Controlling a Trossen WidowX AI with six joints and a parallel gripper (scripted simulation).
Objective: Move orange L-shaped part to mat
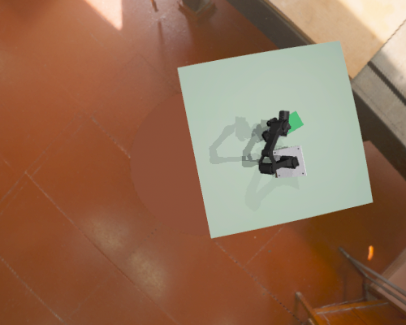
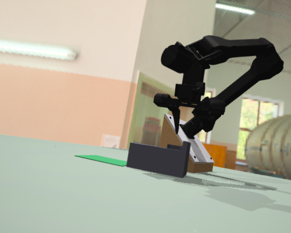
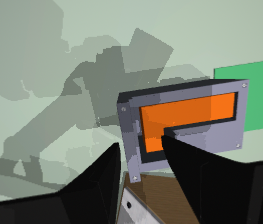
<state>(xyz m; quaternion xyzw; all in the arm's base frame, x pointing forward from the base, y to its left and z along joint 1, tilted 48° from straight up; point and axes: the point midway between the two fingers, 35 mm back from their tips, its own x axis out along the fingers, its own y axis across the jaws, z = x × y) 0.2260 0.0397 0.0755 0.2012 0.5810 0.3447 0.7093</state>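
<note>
The orange part lies 60 mm below my gripper tip and 50 mm to the right of it. Also, from my gripper tip: green mat (210 mm to the right, 120 mm below, 40 mm ahead).
</note>
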